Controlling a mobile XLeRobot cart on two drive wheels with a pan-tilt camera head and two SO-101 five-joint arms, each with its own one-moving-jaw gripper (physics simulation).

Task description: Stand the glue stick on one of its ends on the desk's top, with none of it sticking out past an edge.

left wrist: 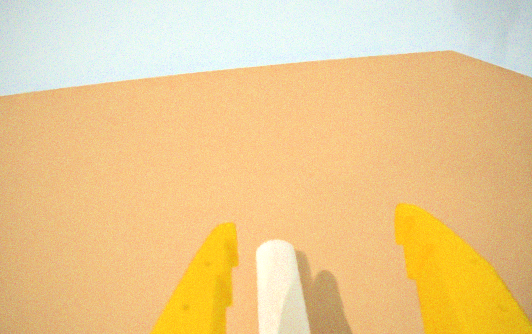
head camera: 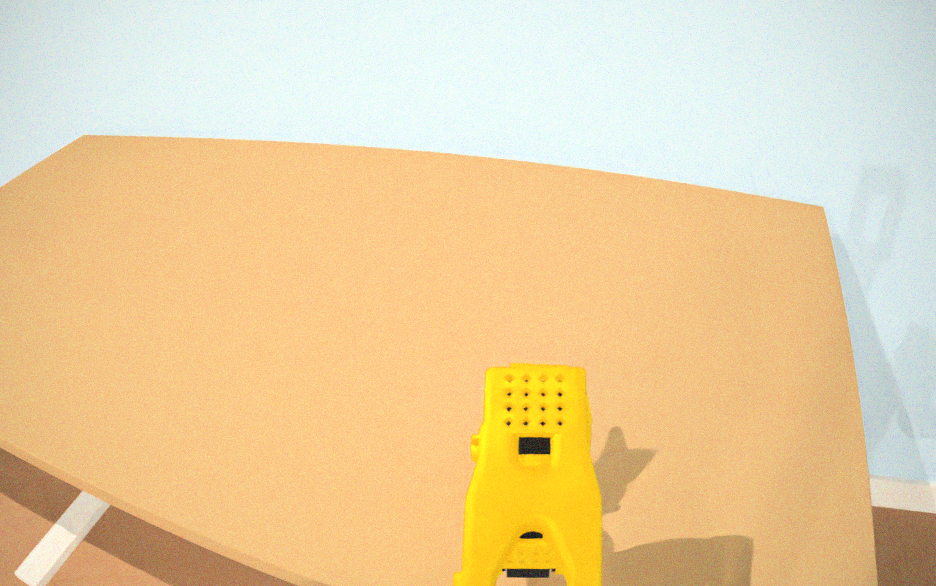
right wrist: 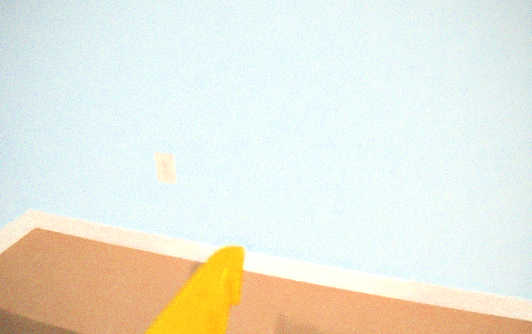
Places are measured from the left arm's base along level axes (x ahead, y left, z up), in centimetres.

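Pixels of known places: left hand, tool point: point(left wrist: 235, 238); right hand, tool point: point(right wrist: 242, 268).
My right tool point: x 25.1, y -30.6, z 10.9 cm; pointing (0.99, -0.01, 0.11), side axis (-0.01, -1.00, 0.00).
Note:
Ahead of a thing's pixels: the offset from my right tool point to its top centre. "pt": to the spot under its first point. Level surfaces: height alone.
The white glue stick {pt dx -27.3, dy +62.3, dz -14.5 cm} point(left wrist: 279, 285) shows in the left wrist view at the bottom centre. It appears to lie on the desk {dz -16.4 cm} point(head camera: 310, 276) point(left wrist: 250, 130), pointing away from the camera, with its shadow close along its right side. Its near end is cut off by the picture's lower edge. My left gripper point(left wrist: 316, 215) is open, with one jaw on each side of the stick and gaps to both; the stick is nearer the jaw at the left of the picture. In the head view the left arm hides the jaws and the stick. My right gripper point(right wrist: 237, 249) is open, one jaw showing, away from the desk.
The left arm point(head camera: 531, 483) reaches over the desk from the bottom of the head view. The desk's far edge runs near a pale blue wall point(head camera: 414, 69) point(right wrist: 325, 125). A white desk leg point(head camera: 62, 538) shows at lower left. A wall socket {dx +93.5, dy +34.4, dz -42.7 cm} point(right wrist: 166, 168) shows above the white baseboard point(right wrist: 320, 267).

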